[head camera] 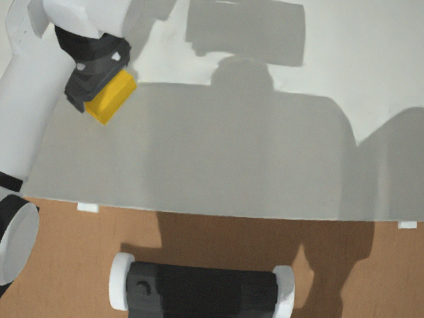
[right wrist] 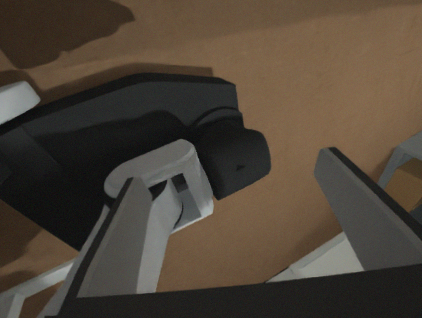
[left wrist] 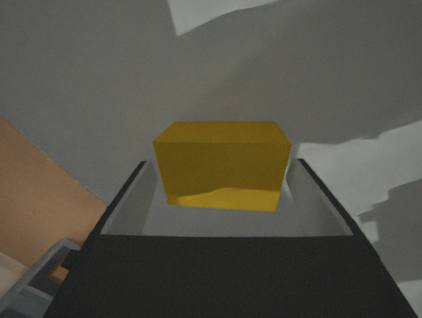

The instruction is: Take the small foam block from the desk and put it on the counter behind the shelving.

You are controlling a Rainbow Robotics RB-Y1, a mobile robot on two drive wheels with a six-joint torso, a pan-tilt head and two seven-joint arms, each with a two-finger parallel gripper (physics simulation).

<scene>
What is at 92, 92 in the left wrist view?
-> A white desk.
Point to a white desk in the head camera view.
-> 306, 117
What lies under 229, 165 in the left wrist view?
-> A yellow foam block.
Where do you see a yellow foam block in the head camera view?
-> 103, 106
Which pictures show my right gripper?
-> The right wrist view only.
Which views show my left gripper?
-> The head camera view and the left wrist view only.
</scene>
